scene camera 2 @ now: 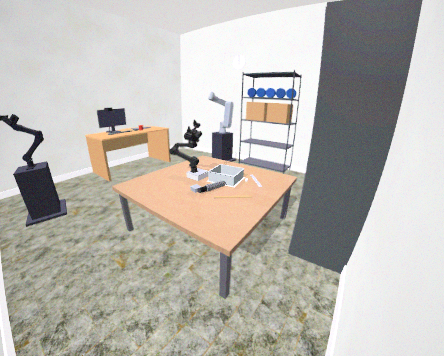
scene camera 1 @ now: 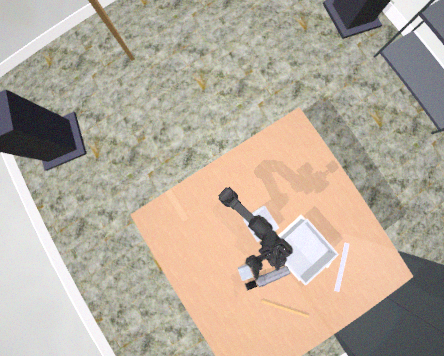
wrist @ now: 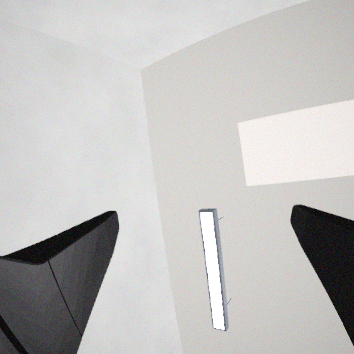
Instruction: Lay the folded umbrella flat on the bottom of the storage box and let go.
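The folded umbrella, grey with a black end, lies on the table, outside the storage box and close beside it. The pale, open-topped storage box stands upright on the table next to the arm's base. The part of its floor that shows in scene camera 1 is bare; the arm hides its left edge there. My gripper is open and empty. It is high above the table, with its fingers pointing up, well away from the umbrella. Neither umbrella nor box shows in the wrist view.
A small light-blue block lies by the umbrella's black end. A thin yellow stick lies farther out. A white strip lies beyond the box. A tall dark cabinet stands past the table's edge.
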